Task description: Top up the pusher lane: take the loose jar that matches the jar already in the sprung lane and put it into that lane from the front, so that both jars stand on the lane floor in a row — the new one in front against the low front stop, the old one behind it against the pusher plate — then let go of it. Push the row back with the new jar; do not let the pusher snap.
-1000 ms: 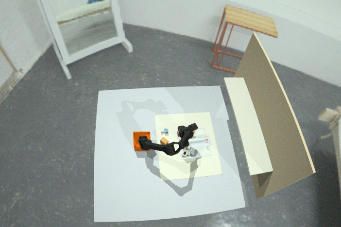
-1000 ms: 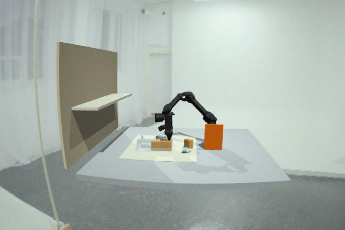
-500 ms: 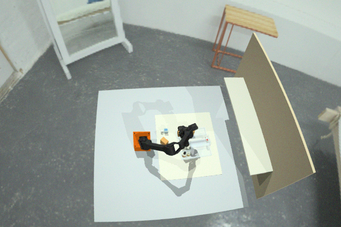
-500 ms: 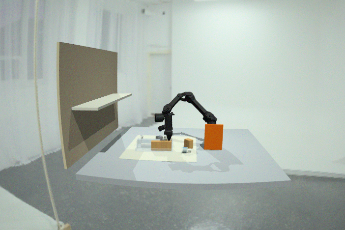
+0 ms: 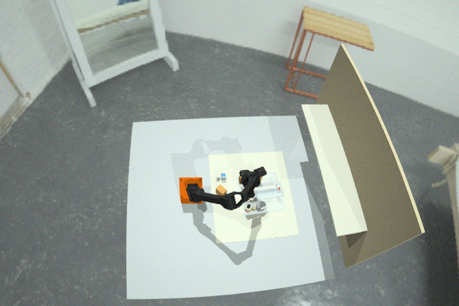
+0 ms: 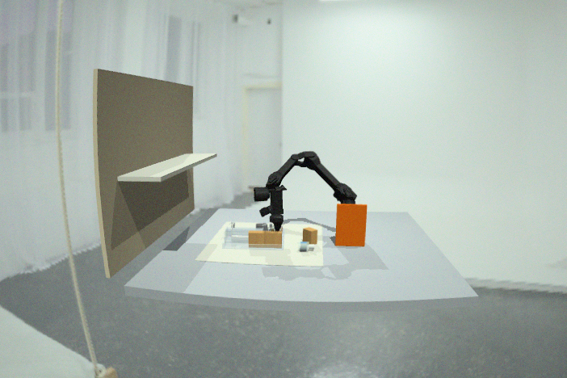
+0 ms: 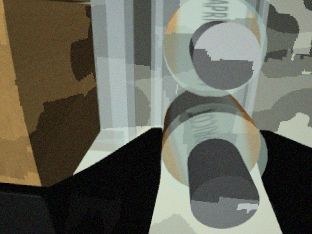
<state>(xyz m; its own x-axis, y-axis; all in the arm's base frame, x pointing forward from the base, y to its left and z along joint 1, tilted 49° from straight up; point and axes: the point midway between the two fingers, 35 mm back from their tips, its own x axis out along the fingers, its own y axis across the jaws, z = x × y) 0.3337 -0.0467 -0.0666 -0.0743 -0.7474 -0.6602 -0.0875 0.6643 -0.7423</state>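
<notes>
The tan box lies 160 mm behind my gripper tip and 10 mm below it.
</notes>
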